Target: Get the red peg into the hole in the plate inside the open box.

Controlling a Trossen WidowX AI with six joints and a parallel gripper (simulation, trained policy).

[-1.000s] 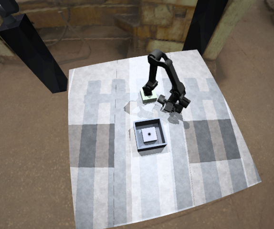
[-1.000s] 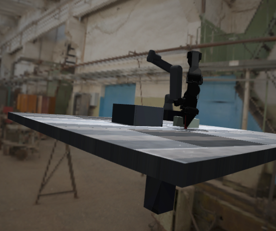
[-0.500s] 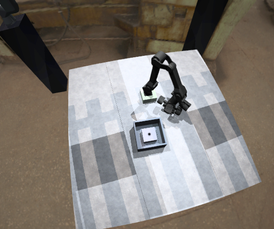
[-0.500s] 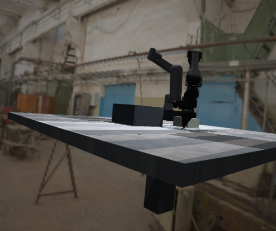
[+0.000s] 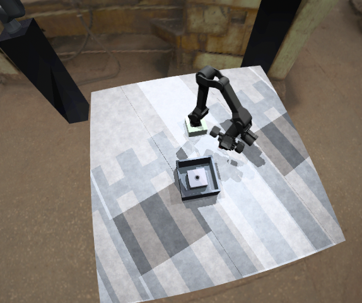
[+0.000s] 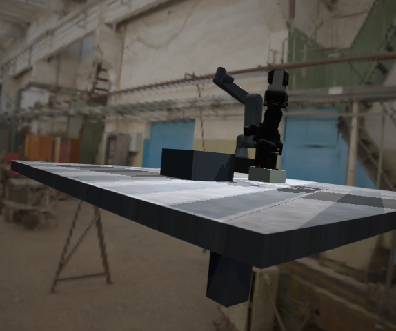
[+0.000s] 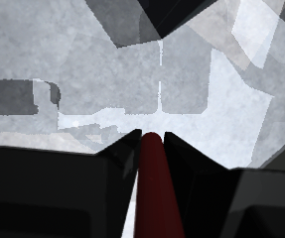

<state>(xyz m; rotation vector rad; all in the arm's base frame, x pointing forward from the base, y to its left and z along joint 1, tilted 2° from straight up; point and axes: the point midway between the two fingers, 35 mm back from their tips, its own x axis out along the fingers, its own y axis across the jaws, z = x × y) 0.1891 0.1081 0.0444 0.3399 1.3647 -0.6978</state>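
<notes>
Now: gripper tip 140 mm short of the pale plate, 160 mm to the left of it and 20 mm above it. Round my gripper tip: red peg (10 mm to the left, 30 mm above); box (140 mm ahead, 160 mm to the right, 40 mm below).
</notes>
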